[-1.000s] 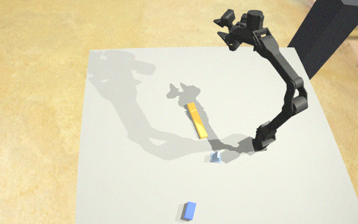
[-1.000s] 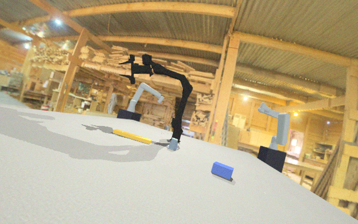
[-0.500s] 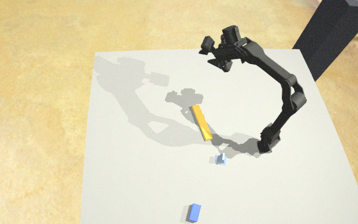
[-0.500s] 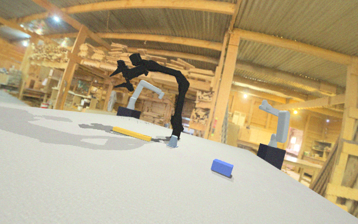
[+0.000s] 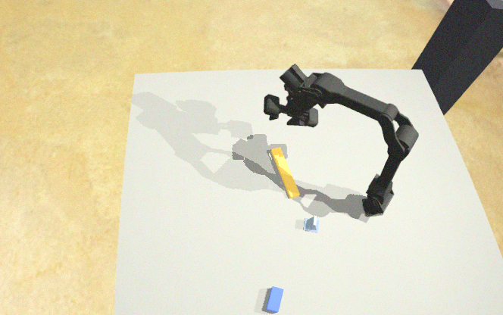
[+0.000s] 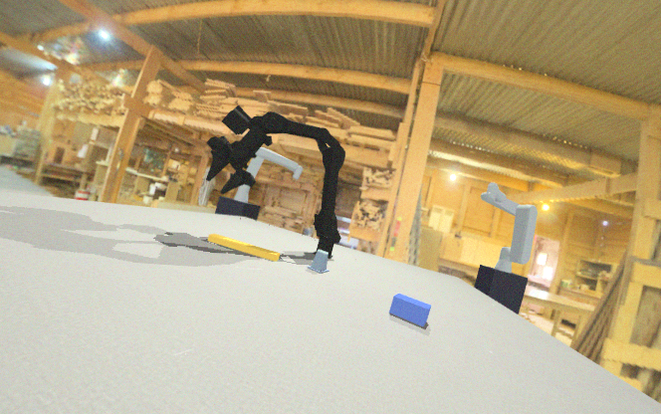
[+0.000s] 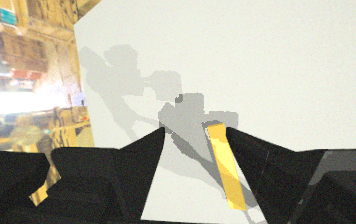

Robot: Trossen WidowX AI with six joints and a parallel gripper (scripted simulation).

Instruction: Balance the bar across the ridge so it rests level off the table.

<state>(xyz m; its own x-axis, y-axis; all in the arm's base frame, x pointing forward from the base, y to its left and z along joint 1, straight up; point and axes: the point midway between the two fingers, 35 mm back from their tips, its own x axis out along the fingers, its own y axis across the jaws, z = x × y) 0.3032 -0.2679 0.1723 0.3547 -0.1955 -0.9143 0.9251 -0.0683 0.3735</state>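
My gripper tip is now 20 mm past the bar, 120 mm to the right of it and 130 mm above it. From my gripper tip the other things lie so: blue block: 70 mm ahead, 540 mm to the left, 120 mm below.
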